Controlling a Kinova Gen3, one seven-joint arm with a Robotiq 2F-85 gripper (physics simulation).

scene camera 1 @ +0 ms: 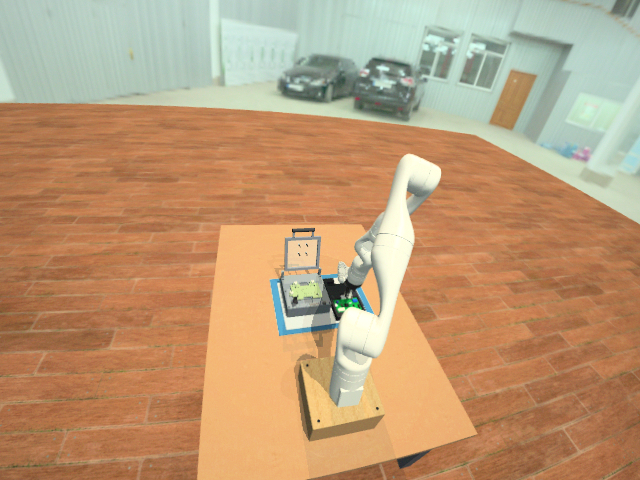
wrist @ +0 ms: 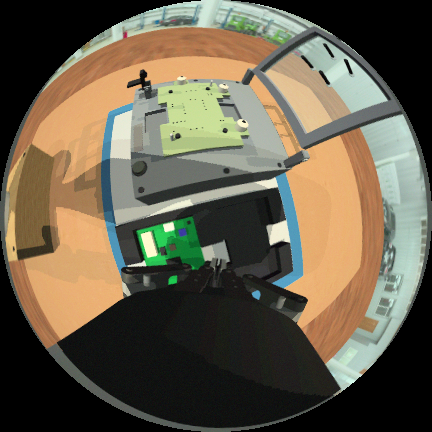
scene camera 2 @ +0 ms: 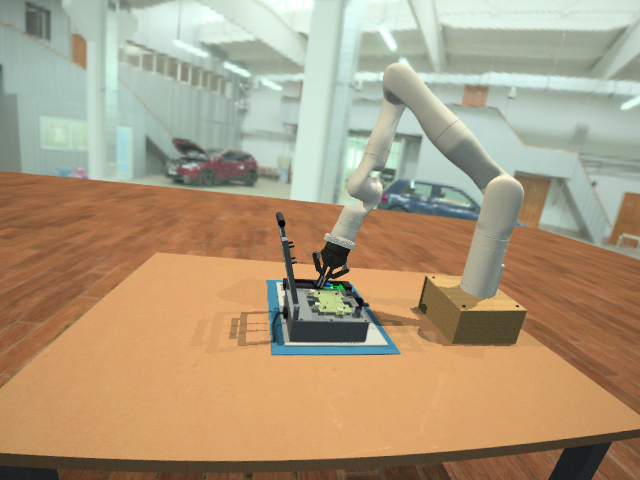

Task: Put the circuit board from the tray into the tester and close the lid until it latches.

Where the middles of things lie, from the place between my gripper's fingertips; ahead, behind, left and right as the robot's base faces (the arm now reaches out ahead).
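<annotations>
Green circuit board (wrist: pixel 176 241): 5 cm behind my hand, 1 cm below it. Tester lid (scene camera 1: pixel 301 253), from my hand: 19 cm to the left, 11 cm ahead, 16 cm above. Pale green bed (scene camera 2: pixel 330 301), from my hand: 19 cm to the left, 1 cm behind, 4 cm above.
</annotations>
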